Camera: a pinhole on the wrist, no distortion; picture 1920 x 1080 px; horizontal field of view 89.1 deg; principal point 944.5 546.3 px. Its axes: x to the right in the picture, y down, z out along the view. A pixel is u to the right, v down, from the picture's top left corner.
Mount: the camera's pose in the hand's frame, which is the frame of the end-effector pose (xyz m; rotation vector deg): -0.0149 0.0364 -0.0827 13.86 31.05 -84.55
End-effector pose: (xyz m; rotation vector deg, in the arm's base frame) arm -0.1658 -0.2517 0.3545 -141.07 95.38 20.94
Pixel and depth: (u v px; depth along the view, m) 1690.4 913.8 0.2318
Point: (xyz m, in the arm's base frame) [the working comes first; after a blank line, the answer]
In the camera's frame: 0.1773 0.0874 0.2318

0.0780 -0.2697 0.3036
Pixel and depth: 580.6 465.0 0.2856
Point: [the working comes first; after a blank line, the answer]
In the camera's frame: -0.1066 -0.0238 0.2856

-0.1777 -0.2085 0.1402
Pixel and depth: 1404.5 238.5 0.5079
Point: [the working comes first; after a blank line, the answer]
In the camera's frame: 0.2396 -0.1603 0.5079

0.1763 0.0403 0.1147
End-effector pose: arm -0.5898 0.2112 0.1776 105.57 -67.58 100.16
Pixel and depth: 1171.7 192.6 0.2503
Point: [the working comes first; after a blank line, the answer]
In the camera's frame: 0.0583 -0.0908 0.2503

-0.3996 0.2270 0.1457
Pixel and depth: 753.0 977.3 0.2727
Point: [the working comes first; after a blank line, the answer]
In the camera's frame: -0.0536 0.1205 0.2727

-0.4772 0.0655 0.3056
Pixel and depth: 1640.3 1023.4 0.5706
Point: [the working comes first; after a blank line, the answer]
In the camera's frame: 0.4071 0.2792 0.5706

-0.1006 0.3065 0.6609
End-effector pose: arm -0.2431 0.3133 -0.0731 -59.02 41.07 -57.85
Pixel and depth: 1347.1 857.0 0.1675
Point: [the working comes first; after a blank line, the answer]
In the camera's frame: 0.0692 0.0534 0.1675

-0.2325 0.2382 0.0231
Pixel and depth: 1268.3 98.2 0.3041
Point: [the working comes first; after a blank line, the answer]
In the camera's frame: 0.1010 -0.1397 0.3041

-0.2159 0.4164 0.1810
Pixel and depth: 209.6 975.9 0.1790
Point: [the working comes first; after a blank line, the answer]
In the camera's frame: -0.1349 0.0789 0.1790

-0.0743 0.2794 -0.1023
